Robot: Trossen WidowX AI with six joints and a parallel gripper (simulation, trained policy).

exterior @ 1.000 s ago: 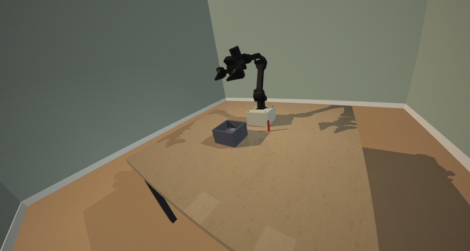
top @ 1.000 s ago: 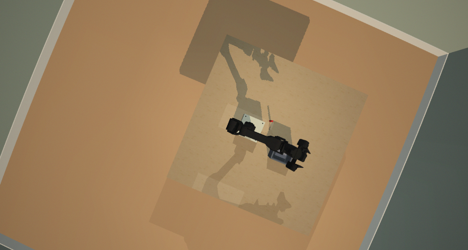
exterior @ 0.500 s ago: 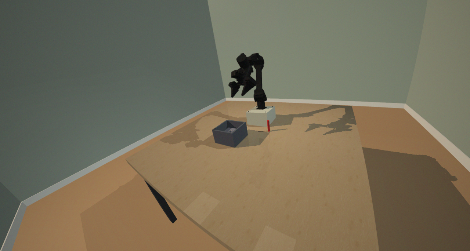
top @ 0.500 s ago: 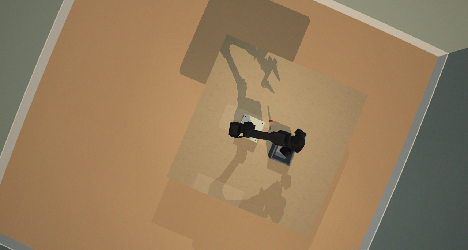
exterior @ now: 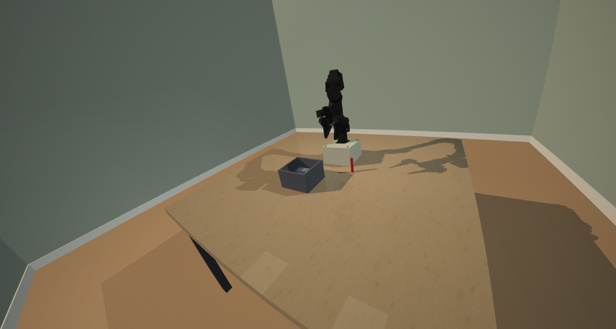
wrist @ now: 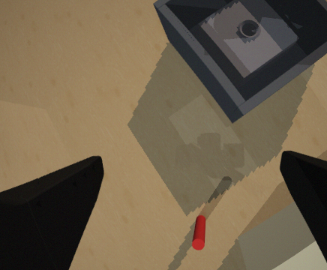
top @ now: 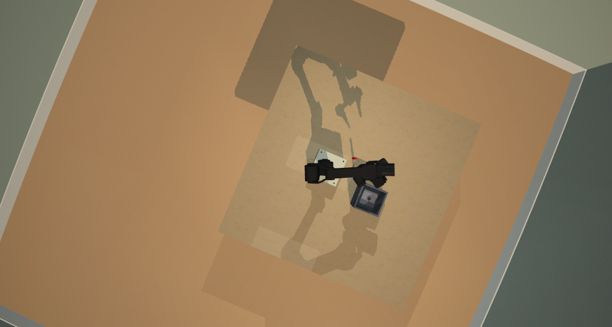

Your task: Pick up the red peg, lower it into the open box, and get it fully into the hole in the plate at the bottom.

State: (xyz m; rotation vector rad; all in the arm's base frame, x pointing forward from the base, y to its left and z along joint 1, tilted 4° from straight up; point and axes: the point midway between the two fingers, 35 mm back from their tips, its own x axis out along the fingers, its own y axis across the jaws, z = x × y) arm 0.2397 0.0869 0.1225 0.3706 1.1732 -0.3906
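Right now the red peg is 9 cm behind my gripper tip, 5 cm to the left of it and 17 cm below it. Round my gripper tip: dark box (10 cm ahead, 13 cm to the right, 18 cm below); grey plate (10 cm ahead, 13 cm to the right, 16 cm below).
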